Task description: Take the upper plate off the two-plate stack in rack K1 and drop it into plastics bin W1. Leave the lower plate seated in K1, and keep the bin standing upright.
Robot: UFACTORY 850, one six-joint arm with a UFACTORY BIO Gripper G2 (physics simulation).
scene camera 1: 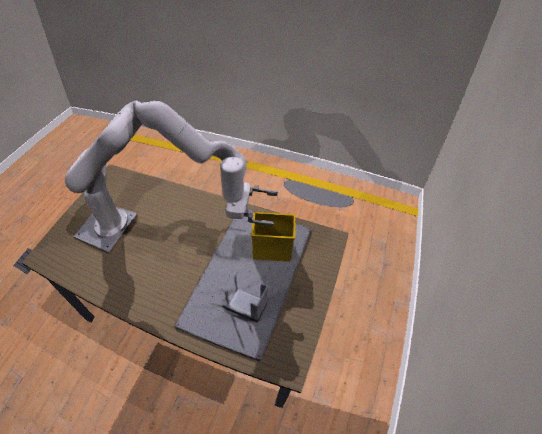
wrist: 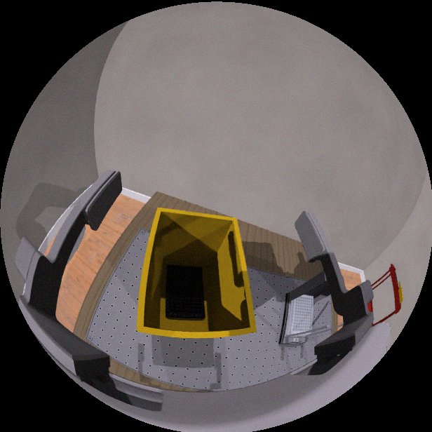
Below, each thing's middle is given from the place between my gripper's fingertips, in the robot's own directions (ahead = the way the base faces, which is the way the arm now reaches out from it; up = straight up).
My hand is 190 mm above the yellow plastics bin W1 (scene camera 1: 275, 242). Also, from my hand: black plate (wrist: 184, 284): 270 mm below, 10 mm to the left, 10 mm ahead; pale plate (wrist: 301, 308): 310 mm to the right, 250 mm below, 40 mm ahead.
